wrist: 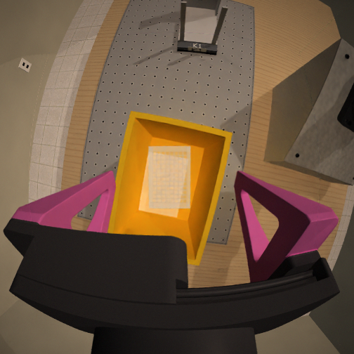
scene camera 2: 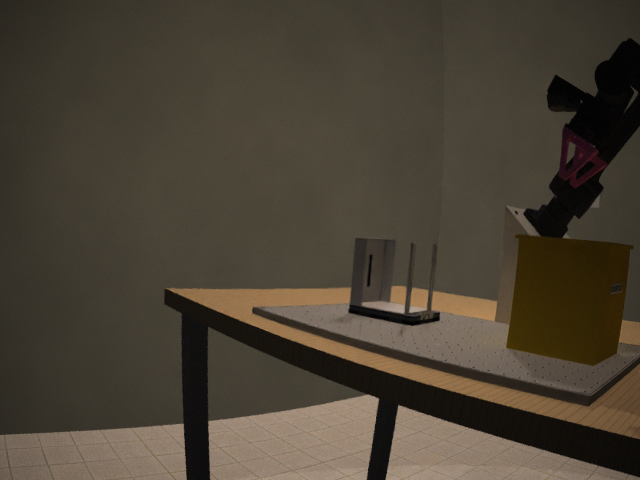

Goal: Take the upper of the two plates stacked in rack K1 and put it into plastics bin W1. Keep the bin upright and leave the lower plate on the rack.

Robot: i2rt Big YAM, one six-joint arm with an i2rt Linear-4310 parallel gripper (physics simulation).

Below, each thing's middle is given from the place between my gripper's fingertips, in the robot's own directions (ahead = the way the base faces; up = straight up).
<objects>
The yellow plastics bin W1 (scene camera 2: pixel 569 294) is 18 cm below my hand, 3 cm to the left of it and 1 cm ahead of it.
</objects>
